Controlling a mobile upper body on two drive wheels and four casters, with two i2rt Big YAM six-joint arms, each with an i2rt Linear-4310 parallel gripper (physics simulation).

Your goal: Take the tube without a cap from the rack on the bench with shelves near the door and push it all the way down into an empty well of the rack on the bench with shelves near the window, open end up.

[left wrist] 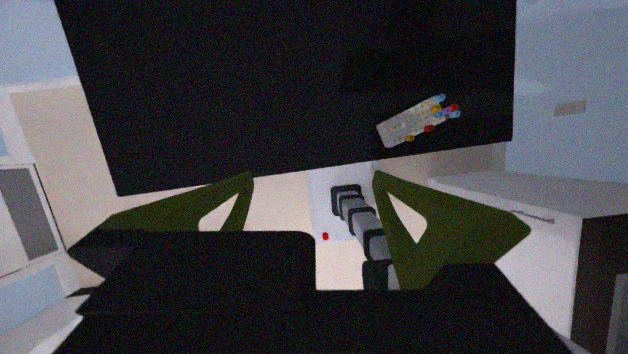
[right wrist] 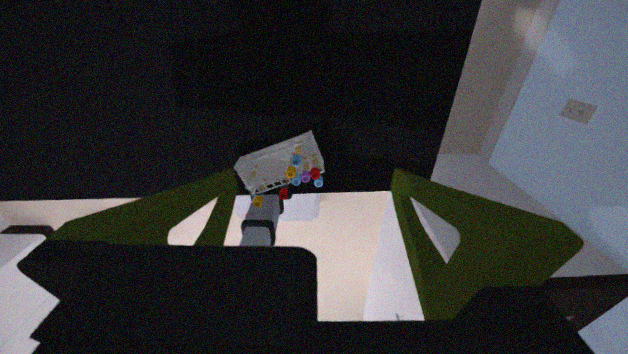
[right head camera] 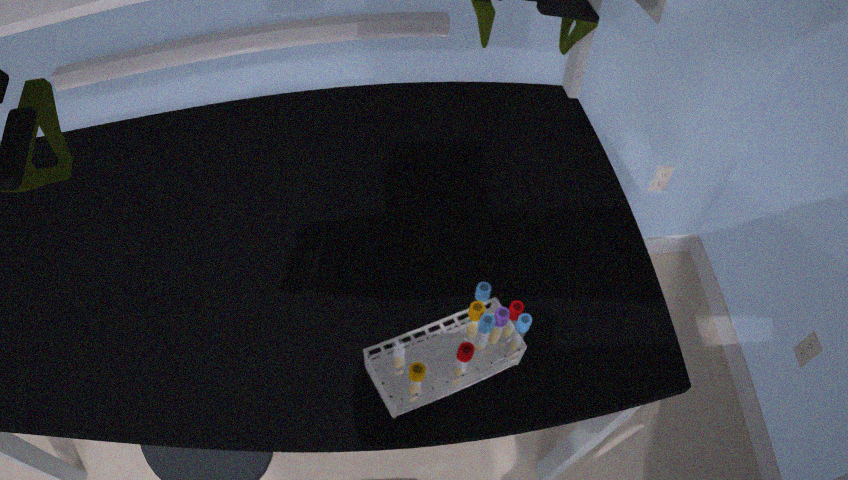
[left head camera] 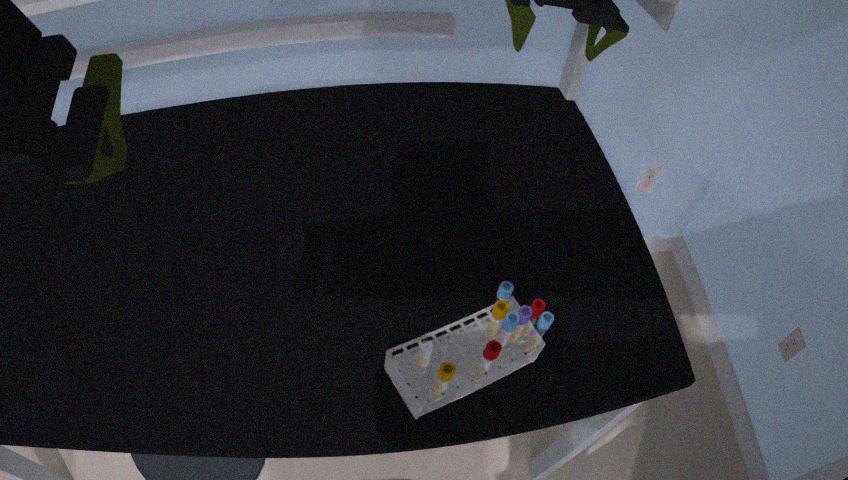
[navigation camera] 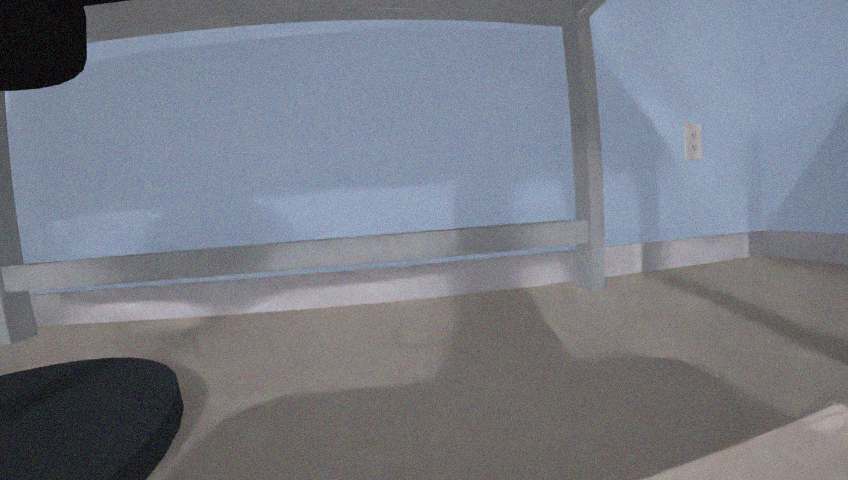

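Observation:
A clear rack (left head camera: 458, 346) (right head camera: 437, 352) (left wrist: 387, 135) (right wrist: 272, 162) stands on a black bench top (left head camera: 238, 267) (right head camera: 226, 267). It holds several tubes with blue, yellow, red and purple caps. A tube without a cap (left head camera: 423, 355) (right head camera: 399, 358) stands upright near the rack's left end. My right gripper (left head camera: 553, 54) (right head camera: 523, 49) (right wrist: 313, 177) is open and empty, beyond the bench's far right corner in the head views, well apart from the rack. My left gripper (left wrist: 313, 177) is open and empty at the far left; its second finger is hidden in the head views. A second rack does not show.
A dark round seat (left head camera: 199, 466) (right head camera: 208, 463) (navigation camera: 89, 416) stands by the bench's near edge. A bench leg (navigation camera: 589, 154) and crossbar (navigation camera: 357, 252) stand before the blue wall (navigation camera: 297, 118). White cabinets (left wrist: 540, 200) show at the right in the left wrist view.

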